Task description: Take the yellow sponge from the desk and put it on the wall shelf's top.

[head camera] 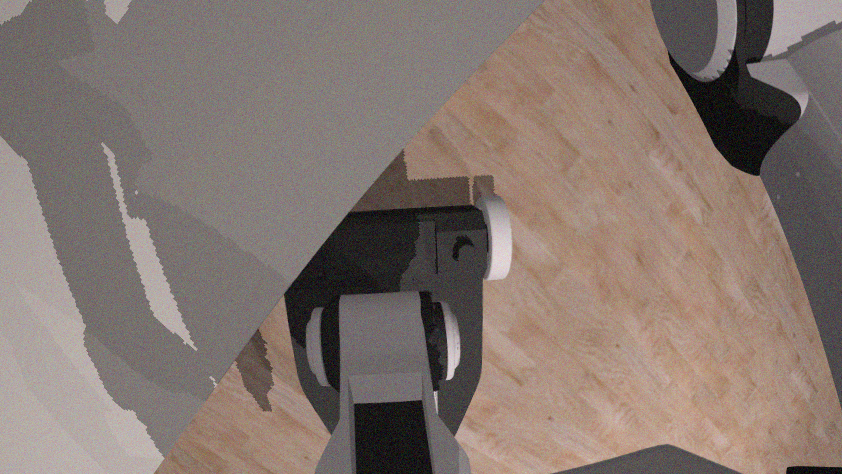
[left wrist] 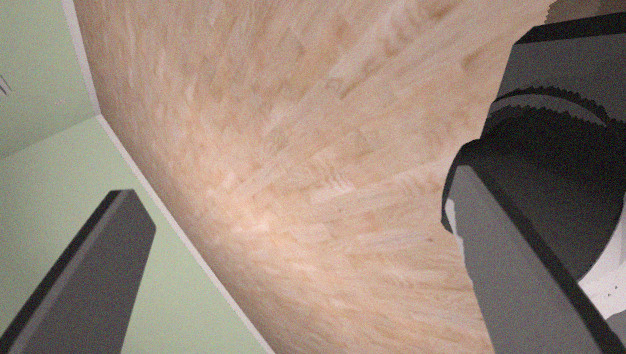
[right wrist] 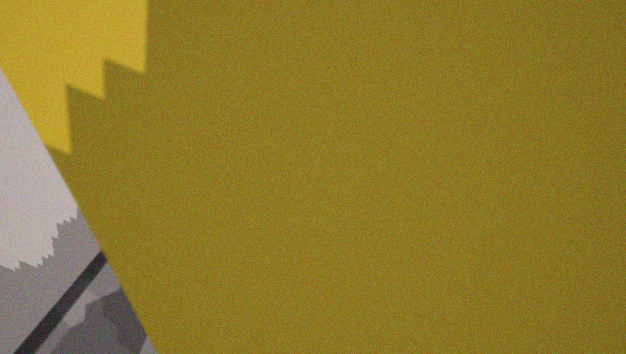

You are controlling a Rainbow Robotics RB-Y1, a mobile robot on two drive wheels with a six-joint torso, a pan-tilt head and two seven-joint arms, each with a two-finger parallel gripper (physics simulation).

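Where they show: left gripper, fingertip midpoint: [left wrist: 295, 198]; robot's base, origin of the base link: [head camera: 378, 237].
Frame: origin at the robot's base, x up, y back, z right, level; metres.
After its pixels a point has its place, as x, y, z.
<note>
The yellow sponge [right wrist: 350, 175] fills most of the right wrist view, very close to that camera, its slanted left edge beside the grey-white desk [right wrist: 25, 150] {0.721, -0.673, 0.293} [head camera: 282, 88] {0.721, -0.281, -0.084}. It does not show in the head view. My right gripper [right wrist: 335, 206] {0.738, -0.554, 0.229} is open; the sponge covers one finger and much of the other, whose dark edge shows at lower left. Whether the sponge lies between the fingers or above them is hidden. My left gripper [left wrist: 295, 198] {0.592, 0.515, -0.223} is open and empty, over the wooden floor, away from the desk. The wall shelf does not show in any view.
The desk's slanted edge crosses the head view and overlaps the robot's dark base [head camera: 459, 329] {0.169, 0.197, 0.171}. Part of the robot's arm [head camera: 736, 111] {1.016, -0.225, 0.157} shows at upper right, above the wooden floor [head camera: 589, 264] {0.001, 0.116, 0.590} [left wrist: 300, 125] {0.001, 1.168, 0.309}. Green walls [left wrist: 50, 135] {0.695, 5.322, 1.702} meet in a corner at left in the left wrist view.
</note>
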